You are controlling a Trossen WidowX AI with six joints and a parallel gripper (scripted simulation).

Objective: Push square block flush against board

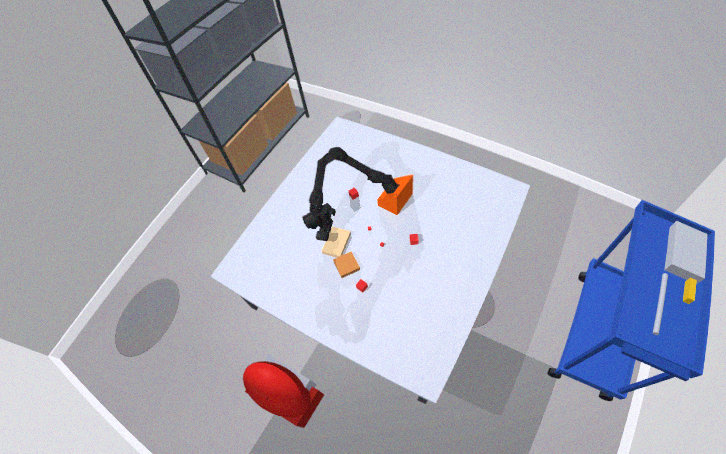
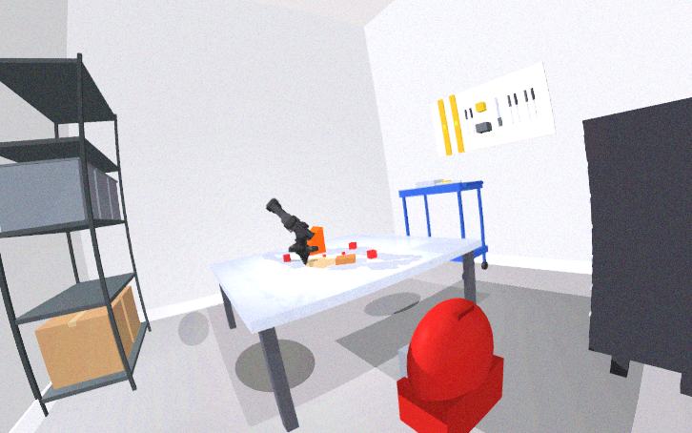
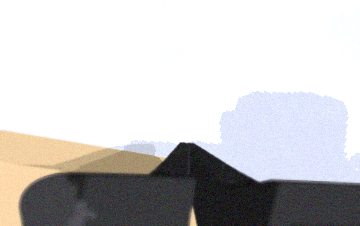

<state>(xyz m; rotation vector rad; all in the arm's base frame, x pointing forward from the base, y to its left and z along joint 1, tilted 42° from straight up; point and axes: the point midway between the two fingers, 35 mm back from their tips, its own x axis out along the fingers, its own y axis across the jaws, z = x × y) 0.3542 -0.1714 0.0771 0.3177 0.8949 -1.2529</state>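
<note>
Right now my gripper tip is 20 mm short of the tan board and 80 mm to the right of it. The rest, counted from my gripper tip: square block 100 mm ahead, 200 mm to the left.
</note>
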